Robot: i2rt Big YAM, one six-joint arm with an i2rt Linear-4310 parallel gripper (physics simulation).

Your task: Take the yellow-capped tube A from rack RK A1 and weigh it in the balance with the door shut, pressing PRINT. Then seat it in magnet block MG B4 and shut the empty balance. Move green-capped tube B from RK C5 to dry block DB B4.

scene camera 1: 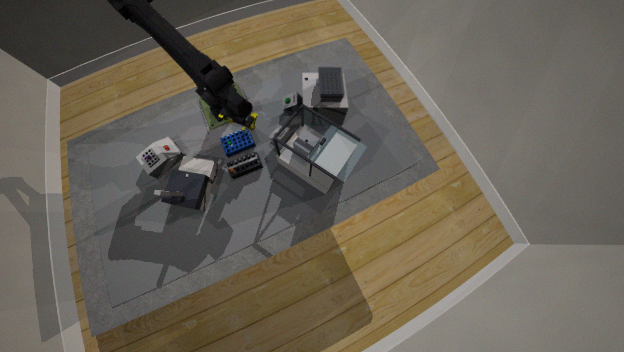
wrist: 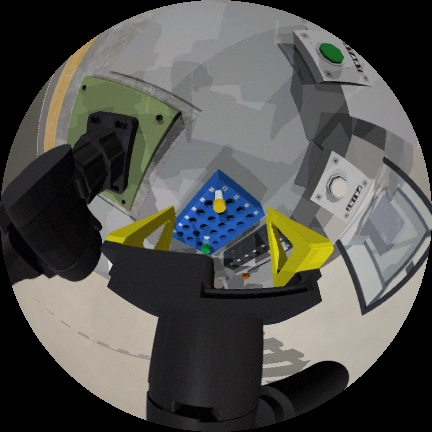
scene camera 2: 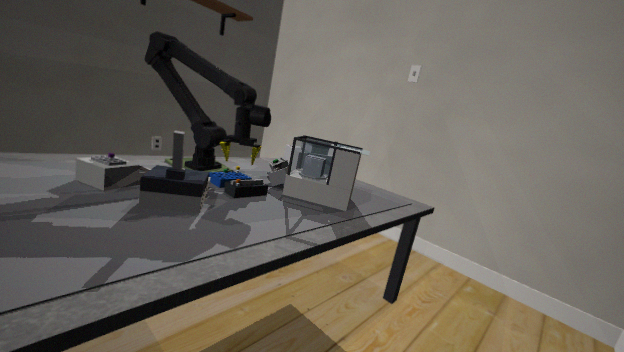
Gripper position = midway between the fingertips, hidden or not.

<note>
The gripper (wrist: pixel 219 211) is open, with nothing in its grasp. Further things: a balance door panel (scene camera 1: pixel 337 152), a dark lid block (scene camera 1: pixel 330 79), a green-button box (wrist: pixel 313 63) and a PRINT button box (wrist: pixel 334 183).
</note>
